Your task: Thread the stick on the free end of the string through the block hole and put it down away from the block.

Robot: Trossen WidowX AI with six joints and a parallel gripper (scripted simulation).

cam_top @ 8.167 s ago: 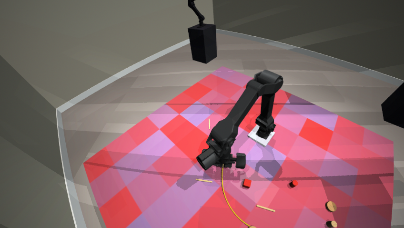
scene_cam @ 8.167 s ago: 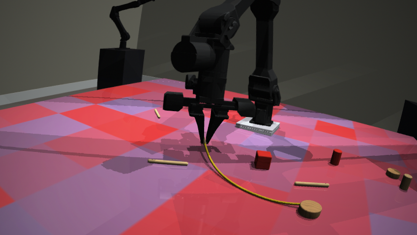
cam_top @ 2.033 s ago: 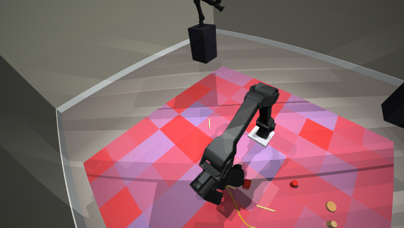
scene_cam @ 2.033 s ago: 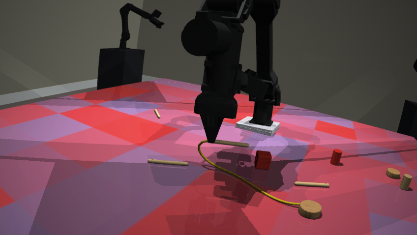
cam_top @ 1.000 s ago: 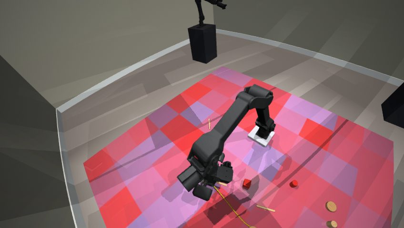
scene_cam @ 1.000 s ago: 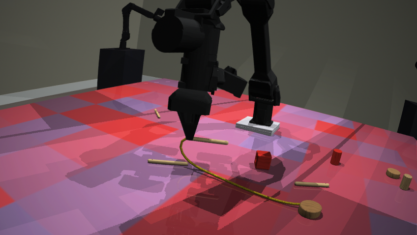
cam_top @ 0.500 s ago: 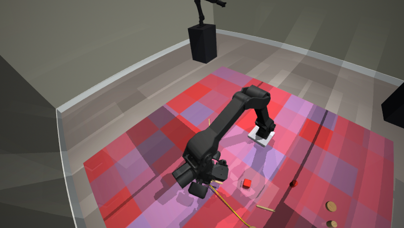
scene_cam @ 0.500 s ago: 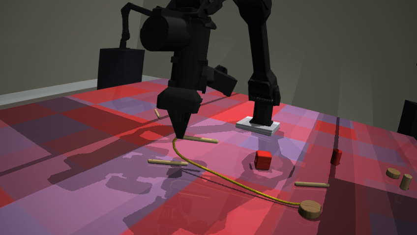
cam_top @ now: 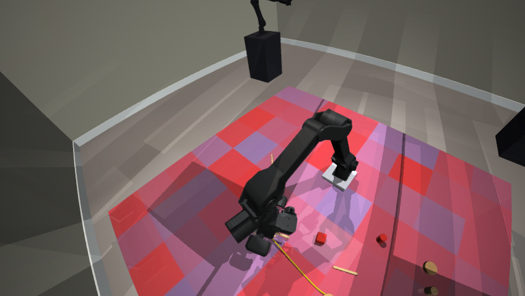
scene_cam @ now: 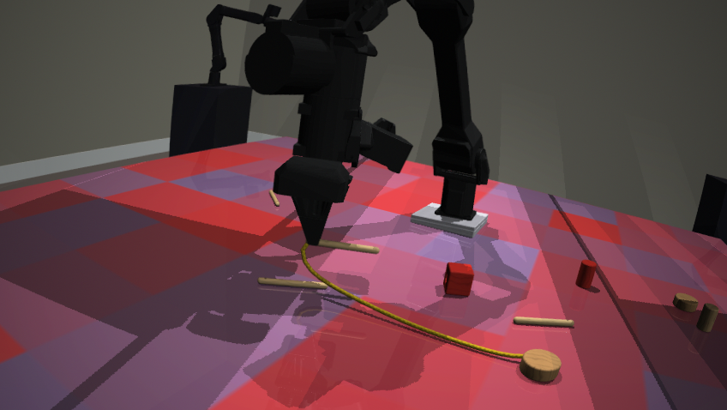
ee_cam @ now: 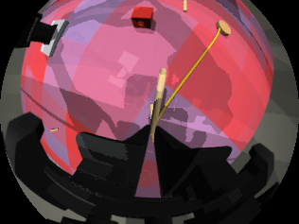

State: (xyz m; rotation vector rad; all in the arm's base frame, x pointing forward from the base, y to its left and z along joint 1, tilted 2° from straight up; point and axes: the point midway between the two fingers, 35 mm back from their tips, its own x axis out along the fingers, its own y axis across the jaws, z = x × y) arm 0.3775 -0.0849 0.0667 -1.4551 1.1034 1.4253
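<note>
Now: the red block 90 mm behind my gripper tip, 150 mm to the left of it and 40 mm below it. From my gripper tip the other things lie so: red cylinder: 200 mm behind, 320 mm to the left, 30 mm below; thin wooden stick: 10 mm to the left; round wooden button: 50 mm ahead, 260 mm to the left, 40 mm below.
</note>
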